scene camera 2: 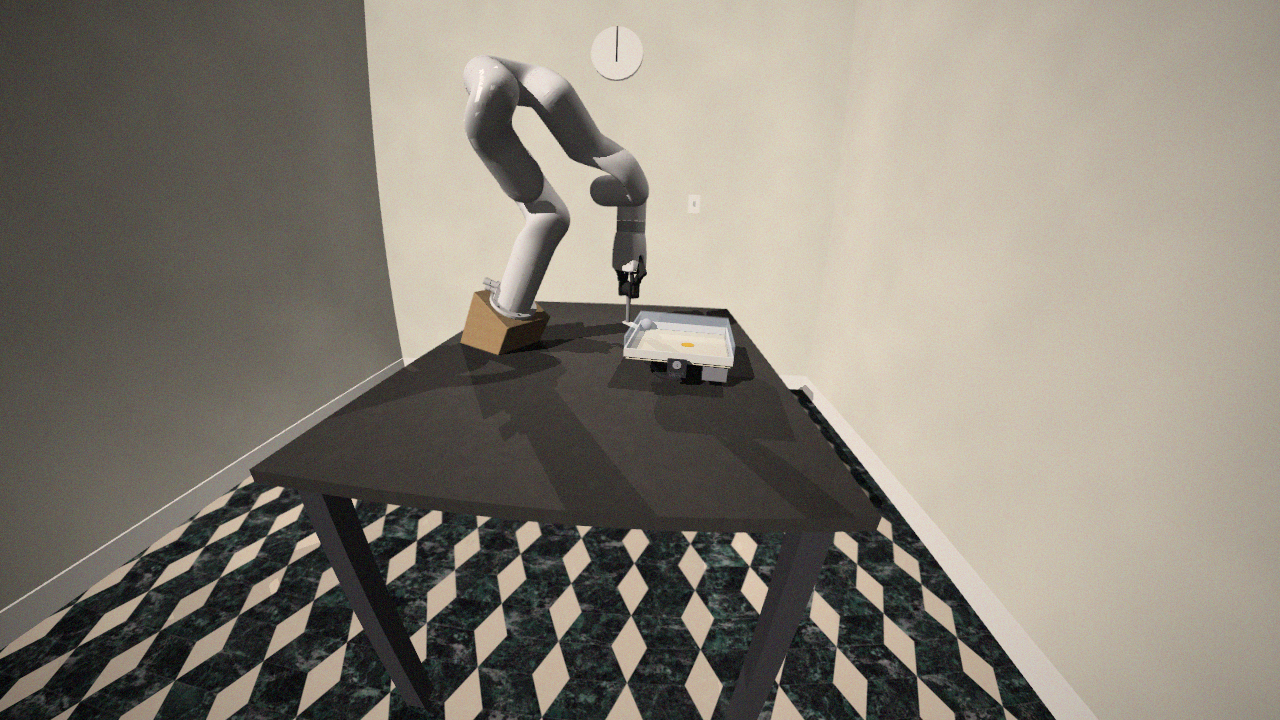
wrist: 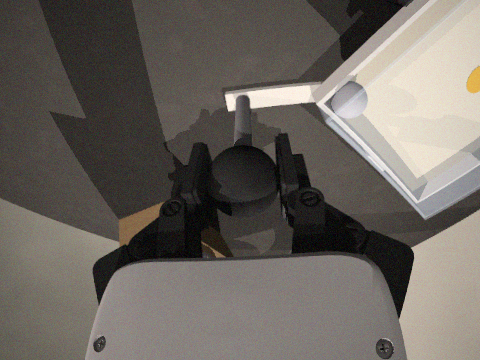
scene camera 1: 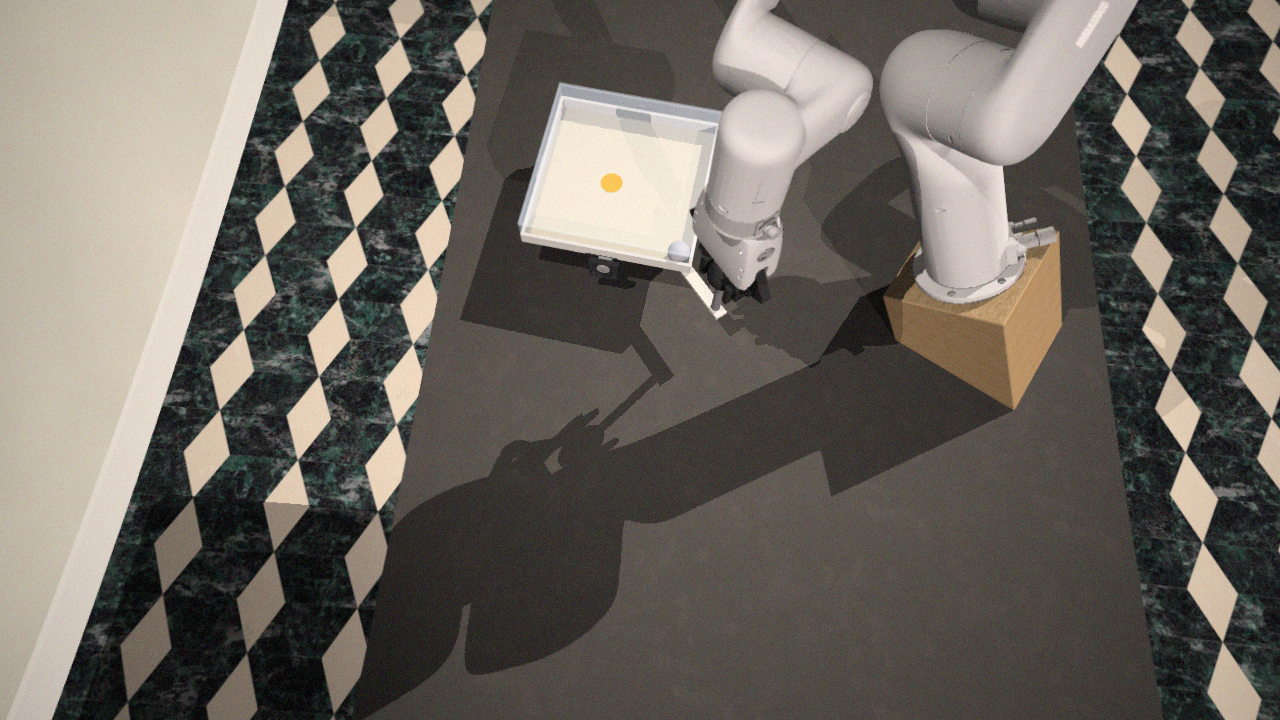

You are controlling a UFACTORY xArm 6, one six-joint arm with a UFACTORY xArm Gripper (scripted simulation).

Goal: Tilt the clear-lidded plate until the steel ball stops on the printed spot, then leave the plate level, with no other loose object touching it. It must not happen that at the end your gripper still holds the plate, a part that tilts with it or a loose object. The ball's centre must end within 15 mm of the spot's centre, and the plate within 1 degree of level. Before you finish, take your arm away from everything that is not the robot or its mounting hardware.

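Observation:
The gripper and a clear-lidded plate are visible in the pictures; the wrist view likewise includes the gripper.

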